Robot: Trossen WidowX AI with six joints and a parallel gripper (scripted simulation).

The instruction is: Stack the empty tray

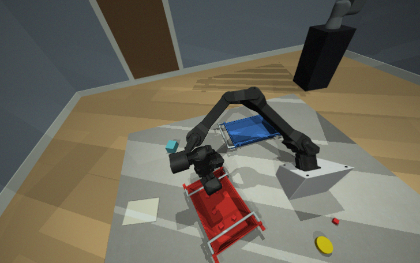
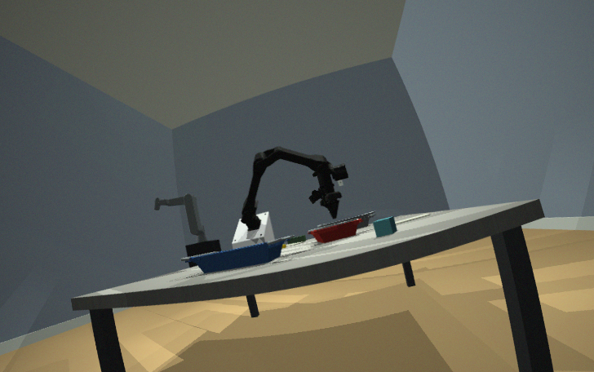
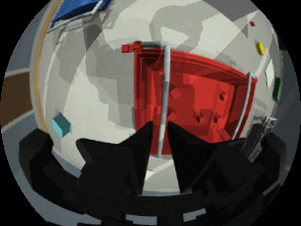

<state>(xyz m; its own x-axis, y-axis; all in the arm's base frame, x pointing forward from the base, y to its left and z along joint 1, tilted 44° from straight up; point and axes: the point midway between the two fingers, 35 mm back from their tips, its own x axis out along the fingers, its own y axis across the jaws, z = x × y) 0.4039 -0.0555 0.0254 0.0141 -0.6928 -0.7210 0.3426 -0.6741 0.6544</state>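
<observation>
My gripper tip is now 300 mm past the blue tray, 290 mm to the left of it and 50 mm above it. From my gripper tip the other things lie so: yellow disc: 380 mm behind, 290 mm to the left, 80 mm below; then green block: 620 mm to the left, 380 mm behind, 70 mm below; then teal cube: 290 mm to the right, 180 mm ahead, 70 mm below.
</observation>
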